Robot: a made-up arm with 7 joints. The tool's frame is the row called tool.
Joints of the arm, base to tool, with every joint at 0 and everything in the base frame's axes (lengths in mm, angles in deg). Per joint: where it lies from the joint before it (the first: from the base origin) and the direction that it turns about. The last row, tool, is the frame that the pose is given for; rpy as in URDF.
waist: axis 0 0 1 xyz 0 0 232
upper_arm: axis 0 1 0 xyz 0 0 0
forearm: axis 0 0 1 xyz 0 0 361
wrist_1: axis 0 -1 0 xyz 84 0 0
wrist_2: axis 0 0 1 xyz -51 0 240
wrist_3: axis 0 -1 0 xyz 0 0 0
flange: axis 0 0 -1 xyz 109 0 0
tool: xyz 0 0 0 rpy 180 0 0
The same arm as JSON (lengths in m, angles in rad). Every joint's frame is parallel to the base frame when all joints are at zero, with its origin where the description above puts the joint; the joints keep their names.
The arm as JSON. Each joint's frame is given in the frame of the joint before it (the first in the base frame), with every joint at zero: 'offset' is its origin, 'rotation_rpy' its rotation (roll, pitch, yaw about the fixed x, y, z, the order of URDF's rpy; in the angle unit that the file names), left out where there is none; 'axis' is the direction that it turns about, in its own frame. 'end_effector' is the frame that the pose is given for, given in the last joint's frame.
{"length_unit": "m", "angle_unit": "rad", "chain": [
  {"id": "waist", "offset": [0.0, 0.0, 0.232], "axis": [0.0, 0.0, 1.0]},
  {"id": "upper_arm", "offset": [0.0, 0.0, 0.0], "axis": [0.0, 1.0, 0.0]},
  {"id": "forearm", "offset": [0.0, 0.0, 0.361], "axis": [0.0, 0.0, 1.0]},
  {"id": "wrist_1", "offset": [0.084, 0.0, 0.0], "axis": [0.0, -1.0, 0.0]},
  {"id": "wrist_2", "offset": [-0.051, 0.0, 0.24], "axis": [0.0, 0.0, 1.0]},
  {"id": "wrist_3", "offset": [0.0, 0.0, 0.0], "axis": [0.0, -1.0, 0.0]},
  {"id": "flange", "offset": [0.109, 0.0, 0.0], "axis": [0.0, 0.0, -1.0]}
], "end_effector": {"offset": [0.0, 0.0, 0.0], "rotation_rpy": [3.1416, 0.0, 0.0]}}

